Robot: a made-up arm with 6 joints. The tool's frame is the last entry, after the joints.
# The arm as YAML. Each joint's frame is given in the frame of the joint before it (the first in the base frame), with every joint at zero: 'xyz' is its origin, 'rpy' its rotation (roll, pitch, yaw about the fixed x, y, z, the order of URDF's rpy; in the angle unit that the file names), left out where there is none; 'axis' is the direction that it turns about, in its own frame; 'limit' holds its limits. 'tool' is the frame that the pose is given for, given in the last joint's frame.
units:
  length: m
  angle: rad
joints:
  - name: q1
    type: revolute
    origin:
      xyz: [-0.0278, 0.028, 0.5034]
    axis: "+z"
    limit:
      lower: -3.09
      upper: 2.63
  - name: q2
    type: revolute
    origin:
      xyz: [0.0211, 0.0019, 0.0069]
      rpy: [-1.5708, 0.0, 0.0]
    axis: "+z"
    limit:
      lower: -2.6
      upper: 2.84
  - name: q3
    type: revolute
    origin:
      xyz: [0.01, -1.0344, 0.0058]
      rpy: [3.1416, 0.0, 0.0]
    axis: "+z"
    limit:
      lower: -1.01
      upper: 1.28
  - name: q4
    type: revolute
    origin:
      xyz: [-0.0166, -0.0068, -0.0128]
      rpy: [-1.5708, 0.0, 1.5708]
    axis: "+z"
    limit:
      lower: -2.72
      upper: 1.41
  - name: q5
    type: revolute
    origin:
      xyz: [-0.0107, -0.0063, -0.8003]
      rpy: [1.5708, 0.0, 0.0]
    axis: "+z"
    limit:
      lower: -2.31
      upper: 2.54
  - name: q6
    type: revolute
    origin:
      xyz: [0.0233, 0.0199, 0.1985]
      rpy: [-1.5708, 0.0, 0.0]
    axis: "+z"
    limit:
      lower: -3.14
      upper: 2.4
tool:
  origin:
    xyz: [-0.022, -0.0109, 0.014]
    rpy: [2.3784, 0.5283, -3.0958]
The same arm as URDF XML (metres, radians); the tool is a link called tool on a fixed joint. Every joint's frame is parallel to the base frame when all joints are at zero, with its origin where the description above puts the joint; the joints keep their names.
<robot name="arm">
<joint name="tool_fixed" type="fixed"><parent link="link6"/><child link="tool"/><origin xyz="-0.014 -0.0109 -0.022" rpy="-0.8538 1.0407 -0.0783"/></joint>
<joint name="q6" type="revolute"><parent link="link5"/><child link="link6"/><origin xyz="-0.0199 -0.1985 0.0233"/><axis xyz="-1 0 0"/><limit lower="-3.14" upper="2.4"/></joint>
<joint name="q5" type="revolute"><parent link="link4"/><child link="link5"/><origin xyz="0.8003 -0.0063 -0.0107"/><axis xyz="0 -1 0"/><limit lower="-2.31" upper="2.54"/></joint>
<joint name="q4" type="revolute"><parent link="link3"/><child link="link4"/><origin xyz="-0.0166 0.0128 -0.0068"/><axis xyz="-1 0 0"/><limit lower="-2.72" upper="1.41"/></joint>
<joint name="q3" type="revolute"><parent link="link2"/><child link="link3"/><origin xyz="0.01 0.0058 1.0344"/><axis xyz="0 -1 0"/><limit lower="-1.01" upper="1.28"/></joint>
<joint name="q2" type="revolute"><parent link="link1"/><child link="link2"/><origin xyz="0.0211 0.0019 0.0069"/><axis xyz="0 1 0"/><limit lower="-2.6" upper="2.84"/></joint>
<joint name="q1" type="revolute"><parent link="base"/><child link="link1"/><origin xyz="-0.0278 0.028 0.5034"/><axis xyz="0 0 1"/><limit lower="-3.09" upper="2.63"/></joint>
<link name="base"/>
<link name="link1"/>
<link name="link2"/>
<link name="link3"/>
<link name="link4"/>
<link name="link5"/>
<link name="link6"/>
<link name="tool"/>
</robot>

